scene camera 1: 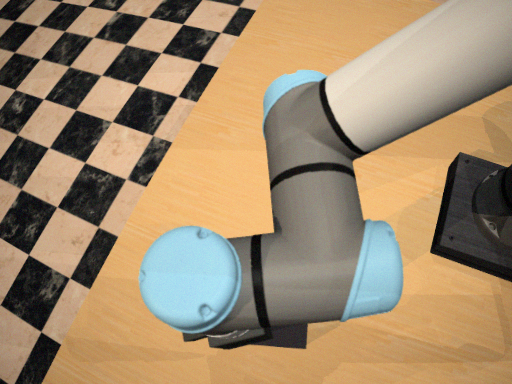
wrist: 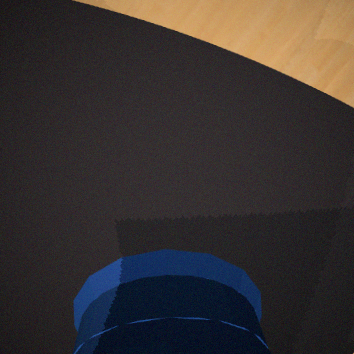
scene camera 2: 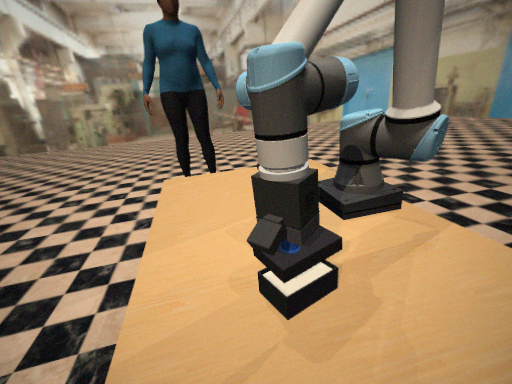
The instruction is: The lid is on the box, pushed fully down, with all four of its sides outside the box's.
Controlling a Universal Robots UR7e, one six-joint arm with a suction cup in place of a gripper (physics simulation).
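Frame: origin at the arm's base, x ahead, y left, z up, level; centimetres.
Seen in the pictures: end effector, tool point: (wrist: 166, 278) (scene camera 2: 290, 252); arm's base, origin of the base link: (scene camera 1: 510, 211) (scene camera 2: 357, 183).
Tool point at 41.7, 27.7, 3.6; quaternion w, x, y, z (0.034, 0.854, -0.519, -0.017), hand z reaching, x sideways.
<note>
Pixels of each thing's top centre, then the offset from my tool point to it, as dx, dy, dz. Level surfaces: height alone.
- lid, middle of its top: (scene camera 2: 296, 237) -1.9, -0.9, +2.0
- box, middle of its top: (scene camera 2: 297, 269) -1.9, -1.0, -5.0
- wooden table, its level: dz -9.7
My gripper, a blue suction cup (scene camera 2: 290, 246) (wrist: 167, 300), is on the top of the black lid and holds it. The lid (scene camera 2: 320, 248) (wrist: 165, 130) hangs level above the box, with a gap between them in scene camera 2. Part of the lid (scene camera 1: 290, 336) also shows under the arm in scene camera 1. The box (scene camera 2: 311, 296) is black with a cream inside and stands open side up on the table. The lid covers the back part of the box's opening in scene camera 2. The box is hidden under the arm and lid in scene camera 1.
The wooden table (scene camera 1: 220, 200) (scene camera 2: 200, 310) (wrist: 300, 40) bears the box and the arm's dark base plate (scene camera 1: 450, 220) (scene camera 2: 360, 204). A person (scene camera 2: 177, 60) in a blue top stands beyond the table. A checkered floor (scene camera 1: 100, 125) (scene camera 2: 65, 280) lies beside it.
</note>
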